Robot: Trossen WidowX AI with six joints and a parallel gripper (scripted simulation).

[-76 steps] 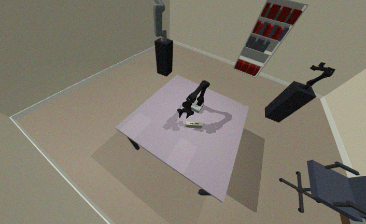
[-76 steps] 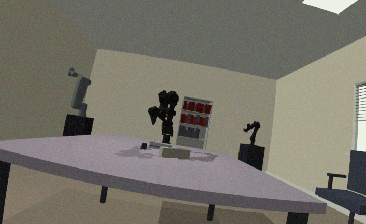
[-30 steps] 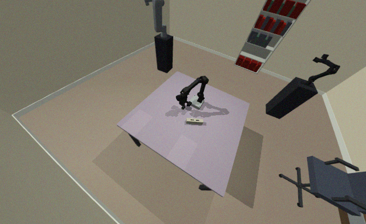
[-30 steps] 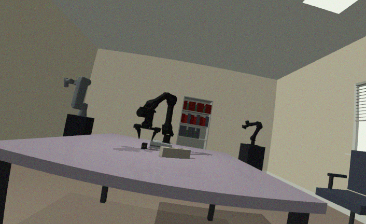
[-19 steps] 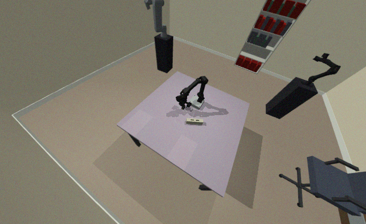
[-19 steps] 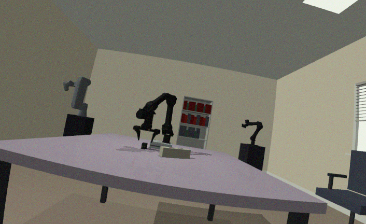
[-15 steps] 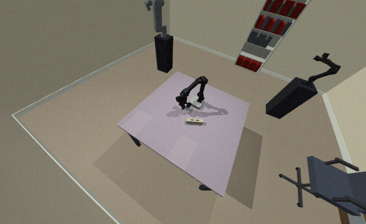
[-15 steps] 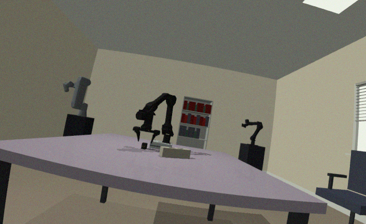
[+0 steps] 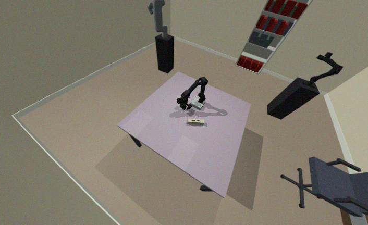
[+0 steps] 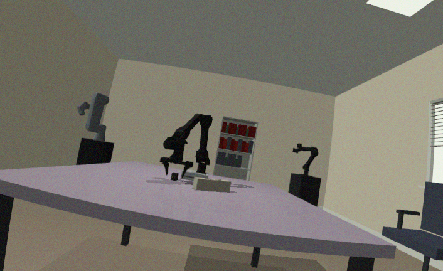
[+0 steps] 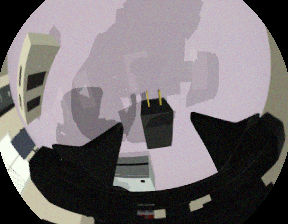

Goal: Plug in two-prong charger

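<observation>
Now: the two-prong charger 10 mm ahead of my gripper tip.
</observation>
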